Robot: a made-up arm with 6 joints. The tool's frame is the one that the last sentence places. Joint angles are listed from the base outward.
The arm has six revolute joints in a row. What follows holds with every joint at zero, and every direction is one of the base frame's. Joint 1 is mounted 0.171 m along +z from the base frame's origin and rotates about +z. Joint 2 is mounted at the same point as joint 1 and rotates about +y. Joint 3 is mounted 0.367 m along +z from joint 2 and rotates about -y. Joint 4 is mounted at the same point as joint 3 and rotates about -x. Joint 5 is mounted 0.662 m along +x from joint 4 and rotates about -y. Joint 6 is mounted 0.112 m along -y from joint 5 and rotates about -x. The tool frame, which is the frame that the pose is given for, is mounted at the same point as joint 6; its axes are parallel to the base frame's.
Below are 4 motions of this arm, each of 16 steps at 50 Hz.
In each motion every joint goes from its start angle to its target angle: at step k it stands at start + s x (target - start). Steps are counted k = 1, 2, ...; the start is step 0. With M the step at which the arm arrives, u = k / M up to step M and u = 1 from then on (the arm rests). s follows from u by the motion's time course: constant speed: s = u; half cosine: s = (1 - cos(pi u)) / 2; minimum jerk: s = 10 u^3 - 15 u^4 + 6 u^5.
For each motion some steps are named. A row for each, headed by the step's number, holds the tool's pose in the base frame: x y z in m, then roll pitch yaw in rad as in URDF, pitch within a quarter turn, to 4 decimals.
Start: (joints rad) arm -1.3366 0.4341 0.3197 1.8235 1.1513 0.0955
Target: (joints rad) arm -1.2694 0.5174 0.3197 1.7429 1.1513 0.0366
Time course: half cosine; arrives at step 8
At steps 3, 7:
3: 0.2347 -0.8003 0.5155 -1.6103 0.2642 -0.1435
7: 0.2693 -0.8079 0.4708 -1.4994 0.2371 -0.0904

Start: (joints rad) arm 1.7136 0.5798 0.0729 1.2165 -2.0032 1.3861
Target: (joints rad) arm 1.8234 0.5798 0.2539 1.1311 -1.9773 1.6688
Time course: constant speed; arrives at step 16
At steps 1, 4, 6, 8, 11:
1: -0.0853 0.8298 0.2554 2.7102 0.0828 -0.3986
4: -0.1019 0.8350 0.2764 2.6793 0.1153 -0.3792
6: -0.1130 0.8379 0.2905 2.6587 0.1371 -0.3655
8: -0.1242 0.8403 0.3047 2.6381 0.1589 -0.3513
11: -0.1410 0.8430 0.3261 2.6075 0.1917 -0.3290

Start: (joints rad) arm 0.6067 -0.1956 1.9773 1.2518 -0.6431 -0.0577
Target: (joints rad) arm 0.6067 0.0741 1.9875 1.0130 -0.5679 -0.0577
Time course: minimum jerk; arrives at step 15
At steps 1, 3, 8, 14, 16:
1: -0.4181 -0.3330 1.0167 1.0484 -0.8734 -1.4458
3: -0.4068 -0.3268 1.0246 1.0378 -0.8888 -1.4289
8: -0.2991 -0.2673 1.0876 0.9070 -1.0152 -1.2350
14: -0.2007 -0.2114 1.1284 0.7331 -1.0962 -0.9987
16: -0.2001 -0.2110 1.1286 0.7319 -1.0966 -0.9971

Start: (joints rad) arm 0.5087 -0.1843 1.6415 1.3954 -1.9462 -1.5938
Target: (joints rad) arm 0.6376 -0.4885 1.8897 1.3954 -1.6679 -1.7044
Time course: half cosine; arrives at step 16
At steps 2, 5, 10, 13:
2: -0.3022 -0.1929 1.1379 1.8831 0.3035 -0.7877
5: -0.3664 -0.2411 1.1011 2.0004 0.2274 -0.7547
10: -0.5043 -0.3671 0.9764 2.2966 0.0443 -0.7240
13: -0.5557 -0.4265 0.9028 2.4419 -0.0324 -0.7340

